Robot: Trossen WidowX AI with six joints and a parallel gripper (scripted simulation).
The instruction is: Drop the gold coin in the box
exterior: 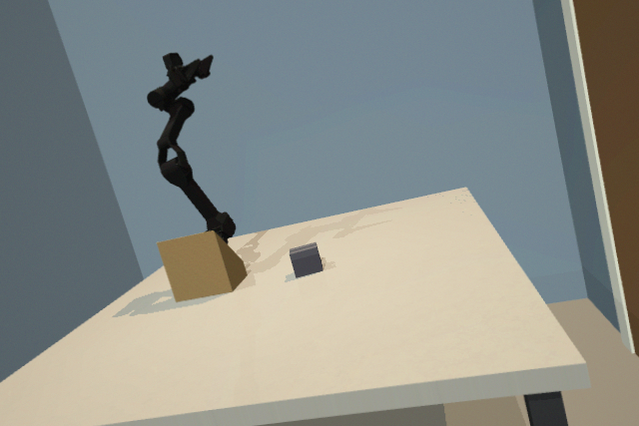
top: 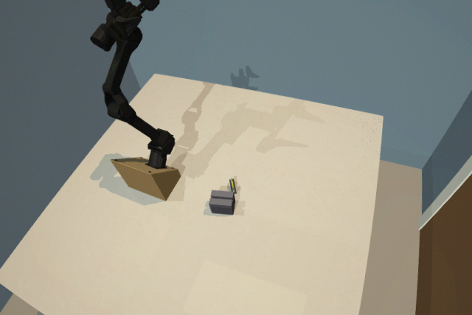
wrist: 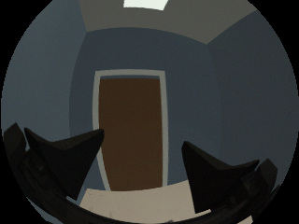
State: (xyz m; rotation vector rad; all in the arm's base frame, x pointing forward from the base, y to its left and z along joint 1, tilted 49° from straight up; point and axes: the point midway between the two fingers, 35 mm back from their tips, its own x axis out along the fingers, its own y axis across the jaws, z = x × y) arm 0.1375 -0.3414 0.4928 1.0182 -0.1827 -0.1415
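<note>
Right now my gripper tip is 190 mm short of the gold coin, 30 mm to the left of it and 690 mm above it.
</note>
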